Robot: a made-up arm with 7 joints.
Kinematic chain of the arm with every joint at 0, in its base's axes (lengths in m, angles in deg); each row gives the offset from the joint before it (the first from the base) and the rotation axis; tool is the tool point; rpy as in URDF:
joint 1: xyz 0.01 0.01 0.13 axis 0 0.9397 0.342
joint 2: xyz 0.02 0.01 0 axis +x
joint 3: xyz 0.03 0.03 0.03 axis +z
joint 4: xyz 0.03 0 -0.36 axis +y
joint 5: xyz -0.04 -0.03 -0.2 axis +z
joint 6: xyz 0 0.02 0 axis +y
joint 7: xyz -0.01 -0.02 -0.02 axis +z
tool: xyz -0.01 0 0.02 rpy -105.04 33.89 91.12
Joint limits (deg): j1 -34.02..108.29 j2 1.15..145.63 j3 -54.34..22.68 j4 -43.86..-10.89 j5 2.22..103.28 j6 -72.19..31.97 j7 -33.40..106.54
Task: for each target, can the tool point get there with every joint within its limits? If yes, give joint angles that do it. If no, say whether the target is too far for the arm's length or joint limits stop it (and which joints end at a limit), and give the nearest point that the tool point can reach.
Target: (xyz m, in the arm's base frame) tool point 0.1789 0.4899 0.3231
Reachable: yes | joints 55.25 129.07 -11.22 -14.17 58.61 18.28 77.88
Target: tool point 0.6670 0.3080 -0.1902
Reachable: no: too far | nearest point 0.4622 0.2368 -0.1215 | short by 0.227 m
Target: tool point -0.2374 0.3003 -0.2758
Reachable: yes | joints 38.67 35.87 -12.34 -25.19 33.62 -18.32 0.80
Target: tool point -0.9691 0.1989 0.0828
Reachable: no: too far | nearest point -0.5489 0.1214 0.1044 | short by 0.428 m
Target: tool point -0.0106 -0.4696 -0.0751
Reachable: no: joint limits stop it (at a limit: joint 2, joint 3, joint 4, joint 5) | nearest point -0.2490 -0.1101 -0.2978 | short by 0.486 m
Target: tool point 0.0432 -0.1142 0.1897
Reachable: no: joint limits stop it (at a limit: joint 1, joint 2, joint 3, joint 4, joint 5, joint 6) | nearest point -0.4291 -0.2419 0.0870 | short by 0.500 m
